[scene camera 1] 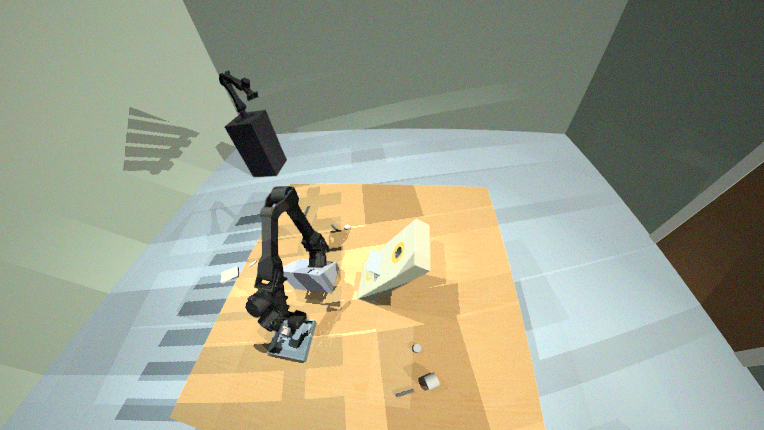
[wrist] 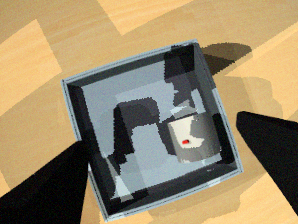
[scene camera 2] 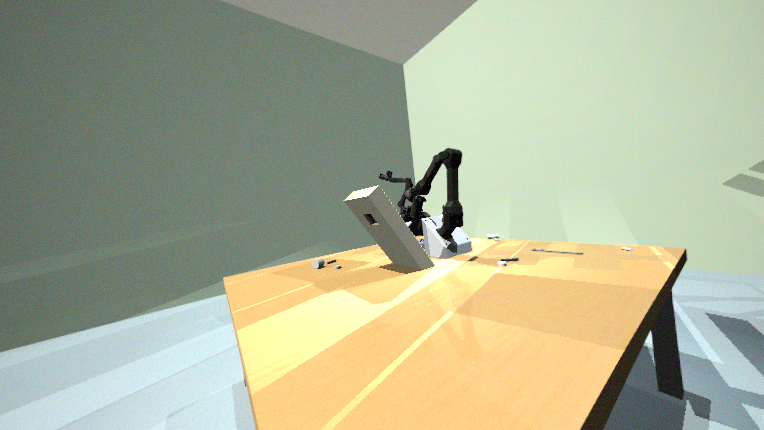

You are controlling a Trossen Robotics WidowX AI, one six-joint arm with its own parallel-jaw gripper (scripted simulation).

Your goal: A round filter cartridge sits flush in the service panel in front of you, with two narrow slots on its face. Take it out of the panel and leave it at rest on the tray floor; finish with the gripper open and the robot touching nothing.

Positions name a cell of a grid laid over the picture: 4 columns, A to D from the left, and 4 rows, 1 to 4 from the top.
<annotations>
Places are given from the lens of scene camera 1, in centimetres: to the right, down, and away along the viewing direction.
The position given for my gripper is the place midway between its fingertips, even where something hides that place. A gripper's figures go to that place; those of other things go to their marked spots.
my gripper (scene camera 1: B4): -36, 42, 74
grey square tray (scene camera 1: B4): -33, 51, 78
</annotations>
